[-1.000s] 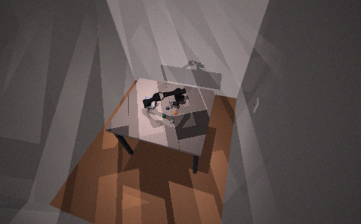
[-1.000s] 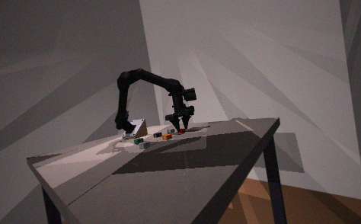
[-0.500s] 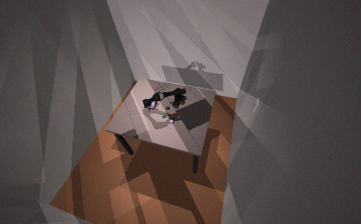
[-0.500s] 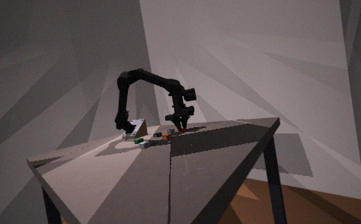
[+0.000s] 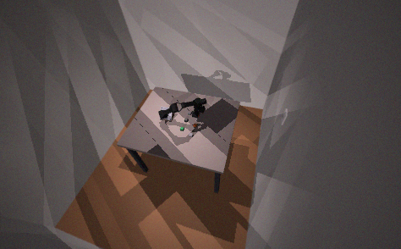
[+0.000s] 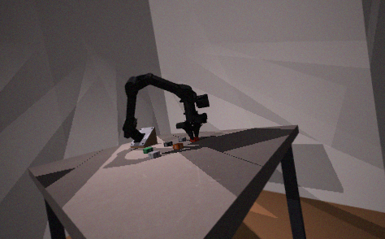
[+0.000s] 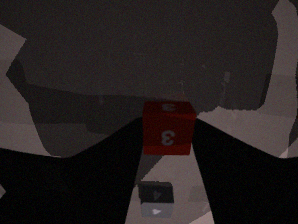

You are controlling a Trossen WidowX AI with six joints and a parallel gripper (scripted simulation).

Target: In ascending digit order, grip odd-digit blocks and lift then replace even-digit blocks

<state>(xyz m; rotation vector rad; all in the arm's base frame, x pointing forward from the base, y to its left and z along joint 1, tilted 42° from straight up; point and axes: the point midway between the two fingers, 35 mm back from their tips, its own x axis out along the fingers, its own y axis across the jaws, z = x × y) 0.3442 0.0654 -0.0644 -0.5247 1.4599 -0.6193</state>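
The red block lies right at my gripper tip. Round my gripper tip: grey block 100 mm behind, 10 mm to the left; orange block 10 mm ahead, 140 mm to the right; black block 110 mm behind, 90 mm to the right.
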